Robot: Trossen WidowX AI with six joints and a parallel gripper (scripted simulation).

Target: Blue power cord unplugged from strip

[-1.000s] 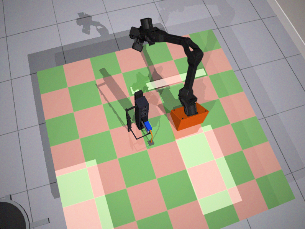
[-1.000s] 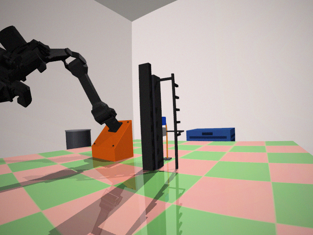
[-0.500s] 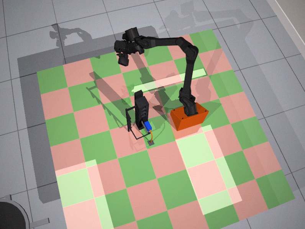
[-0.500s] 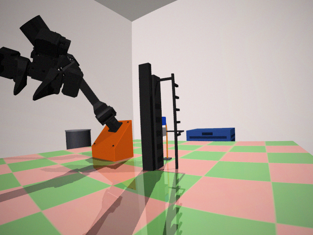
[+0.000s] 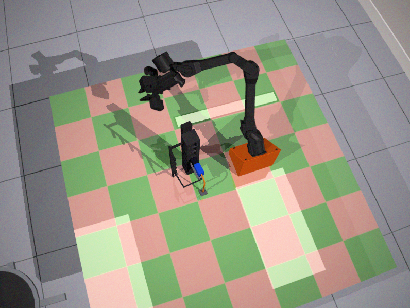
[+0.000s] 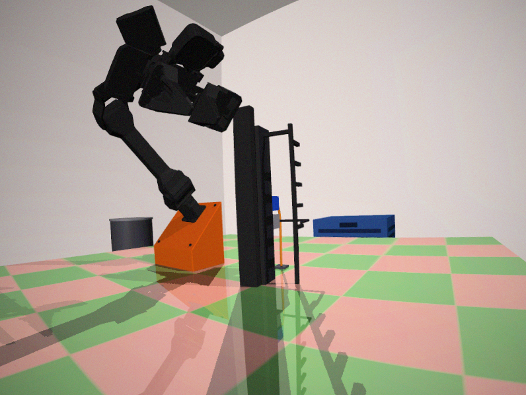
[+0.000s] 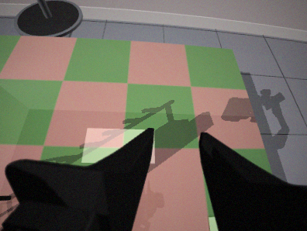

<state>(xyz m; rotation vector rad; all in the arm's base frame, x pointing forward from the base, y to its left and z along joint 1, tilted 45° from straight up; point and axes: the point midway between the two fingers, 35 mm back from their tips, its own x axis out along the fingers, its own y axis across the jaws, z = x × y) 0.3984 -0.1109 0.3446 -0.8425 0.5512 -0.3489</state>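
My gripper tip is 330 mm to the right of the blue plug, 160 mm past it and 90 mm above it.
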